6 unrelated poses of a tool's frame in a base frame.
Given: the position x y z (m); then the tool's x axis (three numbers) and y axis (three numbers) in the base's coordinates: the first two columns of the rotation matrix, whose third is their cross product.
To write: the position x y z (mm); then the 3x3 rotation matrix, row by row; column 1 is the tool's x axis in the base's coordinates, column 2 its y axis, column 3 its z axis. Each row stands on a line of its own. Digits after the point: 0 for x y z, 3 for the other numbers.
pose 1, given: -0.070 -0.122 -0.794 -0.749 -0.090 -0.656 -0.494 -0.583 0.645
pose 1, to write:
-70 -122 -794
-0.749 -0.494 -0.440
-0.090 -0.583 0.807
-0.656 0.645 0.392

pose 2, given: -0.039 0.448 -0.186 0.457 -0.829 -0.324 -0.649 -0.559 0.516
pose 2, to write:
-39 448 -186
0.457 -0.649 -0.609
-0.829 -0.559 -0.026
-0.324 0.516 -0.793

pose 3, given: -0.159 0.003 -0.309 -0.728 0.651 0.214 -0.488 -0.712 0.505
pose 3, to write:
-159 3 -309
-0.728 -0.488 0.481
0.651 -0.712 0.263
0.214 0.505 0.836

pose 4, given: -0.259 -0.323 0.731 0.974 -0.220 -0.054 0.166 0.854 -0.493
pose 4, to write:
-259 -323 731
0.974 0.166 0.155
-0.220 0.854 0.471
-0.054 -0.493 0.868

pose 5, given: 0.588 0.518 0.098 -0.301 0.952 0.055 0.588 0.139 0.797
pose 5, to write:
588 518 98
-0.301 0.588 0.751
0.952 0.139 0.272
0.055 0.797 -0.602

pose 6, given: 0.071 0.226 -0.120 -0.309 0.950 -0.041 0.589 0.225 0.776
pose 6, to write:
71 226 -120
-0.309 0.589 0.746
0.950 0.225 0.216
-0.041 0.776 -0.629

